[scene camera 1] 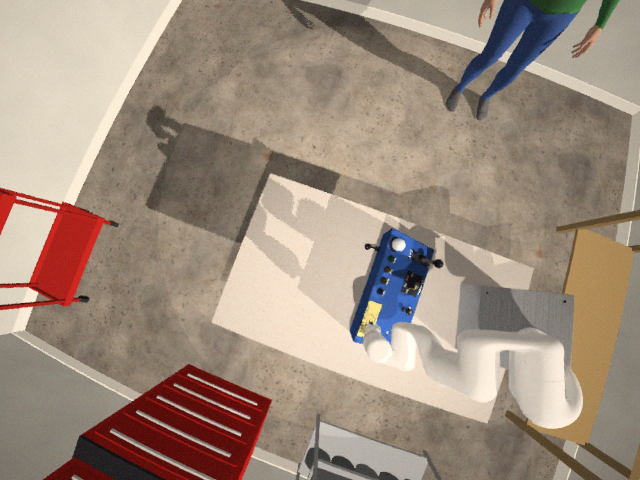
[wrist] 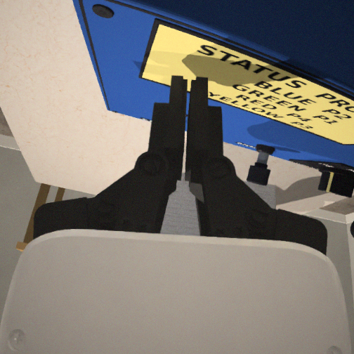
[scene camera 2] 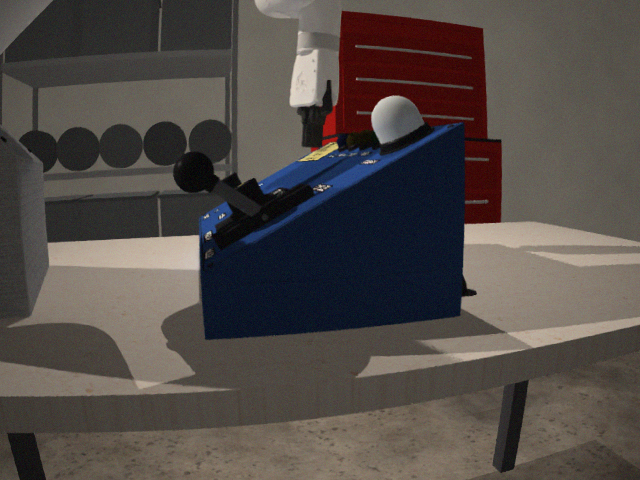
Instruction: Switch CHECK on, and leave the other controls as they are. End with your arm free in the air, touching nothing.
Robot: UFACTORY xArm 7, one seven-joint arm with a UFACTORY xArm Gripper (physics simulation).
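Places are measured from the arm's base along level axes (x ahead, y left, z up), in metres.
Where they show: gripper, fingertip midpoint: (scene camera 2: 311,147).
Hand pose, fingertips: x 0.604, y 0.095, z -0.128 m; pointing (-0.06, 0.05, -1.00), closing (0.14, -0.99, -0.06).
Observation:
Things, the pixels of their centre, and the offset from my fingertips. "spot": a spot on its surface instead.
- blue sloped control box, body centre: (scene camera 2: 301,225) (scene camera 1: 390,290) dx -0.089, dy -0.186, dz -0.113 m
- yellow label, surface spot: (scene camera 2: 321,152) spot: dx -0.003, dy -0.053, dz -0.011 m
- black-capped lever switch, body centre: (scene camera 2: 238,194) (scene camera 1: 405,310) dx -0.159, dy -0.115, dz -0.071 m
- white dome, surface spot: (scene camera 2: 397,119) spot: dx -0.067, dy -0.406, dz +0.013 m
The blue sloped control box (scene camera 1: 392,304) (scene camera 2: 336,258) (wrist: 115,60) stands on the table, with a yellow label (scene camera 1: 373,308) (scene camera 2: 321,152) (wrist: 165,47) on its face. My gripper (scene camera 1: 370,325) (scene camera 2: 311,143) (wrist: 187,97) is shut and empty, pointing down over the lower corner of the label. The frames do not show for sure whether the tips touch the face. The CHECK switch does not show in the wrist view, where the fingers cover part of the lower panel edge; its position cannot be told. A black-capped lever switch (scene camera 1: 406,311) (wrist: 259,172) stands beside the fingers.
The box also bears a white dome (scene camera 1: 398,244) (scene camera 2: 397,119), a ball-ended lever (scene camera 1: 438,263) (scene camera 2: 193,171), a black knob (wrist: 336,182) and a row of round buttons (scene camera 1: 384,280). A grey block (scene camera 1: 516,310) (scene camera 2: 20,232) stands beside it. A person (scene camera 1: 516,46) stands beyond the table.

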